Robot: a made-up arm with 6 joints.
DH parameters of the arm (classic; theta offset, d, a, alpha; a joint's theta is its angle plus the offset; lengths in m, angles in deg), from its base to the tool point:
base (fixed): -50.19 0 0.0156 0
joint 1: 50.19 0.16 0.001 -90
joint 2: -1.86 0 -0.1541 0
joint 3: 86.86 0 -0.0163 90
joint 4: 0 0.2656 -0.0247 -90
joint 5: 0 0.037 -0.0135 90
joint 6: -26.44 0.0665 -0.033 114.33
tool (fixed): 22.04 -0.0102 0 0
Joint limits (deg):
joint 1: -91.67..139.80
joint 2: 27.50..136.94
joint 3: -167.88..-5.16
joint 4: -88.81..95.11
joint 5: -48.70..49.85
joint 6: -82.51..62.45
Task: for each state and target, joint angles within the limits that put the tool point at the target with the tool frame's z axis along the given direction. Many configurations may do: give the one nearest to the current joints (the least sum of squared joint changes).
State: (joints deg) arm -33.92 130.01 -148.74 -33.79 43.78 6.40
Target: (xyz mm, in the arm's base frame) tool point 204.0 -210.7 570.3 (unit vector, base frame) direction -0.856 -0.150 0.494
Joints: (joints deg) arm -59.45 120.13 -165.33 13.42 47.64 -16.82
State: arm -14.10 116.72 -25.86 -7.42 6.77 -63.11
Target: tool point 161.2 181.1 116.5 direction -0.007 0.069 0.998
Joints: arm 32.41 75.18 -26.36 -13.93 -17.79 -56.10
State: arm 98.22 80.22 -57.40 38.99 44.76 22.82
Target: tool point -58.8 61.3 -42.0 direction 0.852 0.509 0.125
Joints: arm 101.54 114.24 -19.92 6.78 49.62 14.31
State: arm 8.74 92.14 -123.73 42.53 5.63 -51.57
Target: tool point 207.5 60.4 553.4 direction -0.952 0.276 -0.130
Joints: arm 0.92 80.26 -108.53 -3.10 -38.40 -80.71
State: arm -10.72 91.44 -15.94 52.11 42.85 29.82
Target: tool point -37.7 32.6 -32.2 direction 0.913 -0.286 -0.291
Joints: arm 37.39 118.77 -6.70 4.94 46.53 -10.75
